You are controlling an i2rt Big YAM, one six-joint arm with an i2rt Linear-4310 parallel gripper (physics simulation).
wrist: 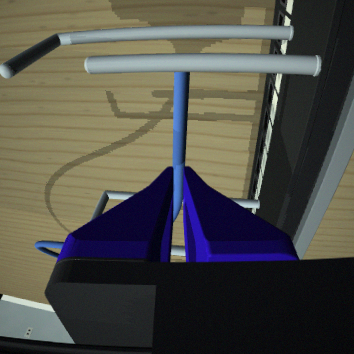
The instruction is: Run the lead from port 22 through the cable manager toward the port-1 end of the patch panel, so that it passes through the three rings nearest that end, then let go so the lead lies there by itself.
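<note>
My gripper (178,177) is shut on the blue lead (180,120), which runs straight up the view from between the blue fingertips. The lead's far end passes out of sight behind the nearer bar of a grey ring (202,64). This ring's other bar (175,33) runs just above it and has a bent dark end at the left. Another ring (120,195) is partly hidden behind the fingers. A further bit of blue lead (47,244) curves out at the left of the fingers. The patch panel (310,100), with its row of ports, runs down the right side.
The wooden table top (30,130) lies below, with shadows of the rings and lead on it. A grey rail (327,182) runs along the panel's right side. A pale grey box-like part (30,320) with a small socket mark shows at the lower left.
</note>
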